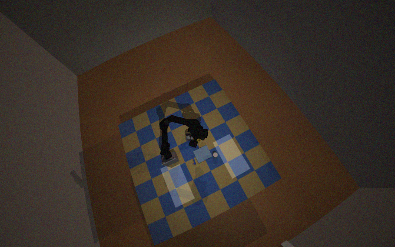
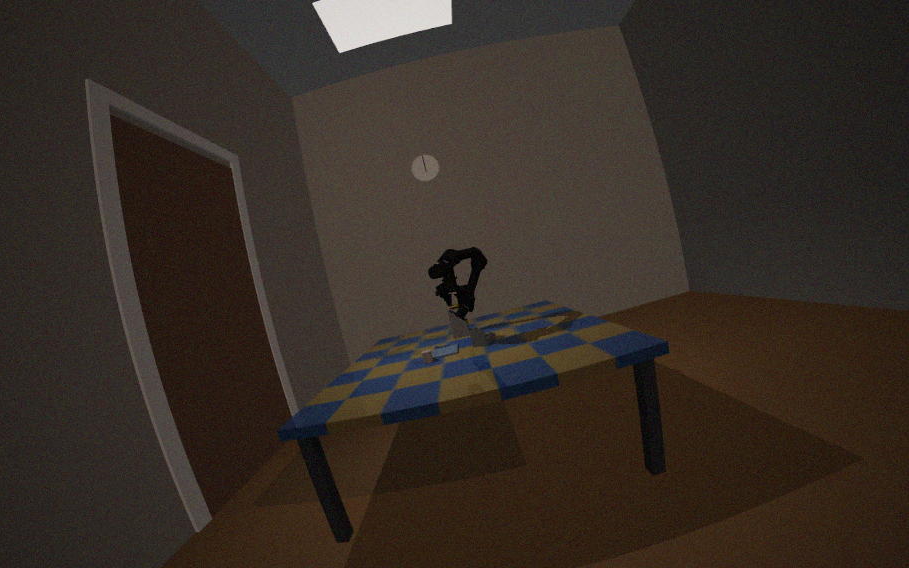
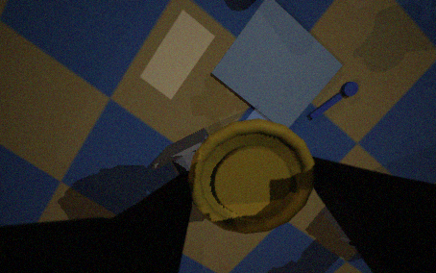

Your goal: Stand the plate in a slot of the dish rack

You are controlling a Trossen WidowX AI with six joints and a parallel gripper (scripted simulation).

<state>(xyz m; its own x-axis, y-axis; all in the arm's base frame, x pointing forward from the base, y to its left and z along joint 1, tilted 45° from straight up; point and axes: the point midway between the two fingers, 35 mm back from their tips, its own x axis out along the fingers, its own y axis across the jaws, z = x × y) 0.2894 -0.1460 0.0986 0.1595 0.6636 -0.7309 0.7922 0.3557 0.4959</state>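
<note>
The grey dish rack lies 1 cm behind my gripper tip, 10 cm to the left of it and 18 cm below it. The rest, counted from my gripper tip: yellow plate (1 cm above); light blue mat (3 cm behind, 10 cm to the right, 20 cm below); white cup (7 cm ahead, 18 cm to the right, 18 cm below).
</note>
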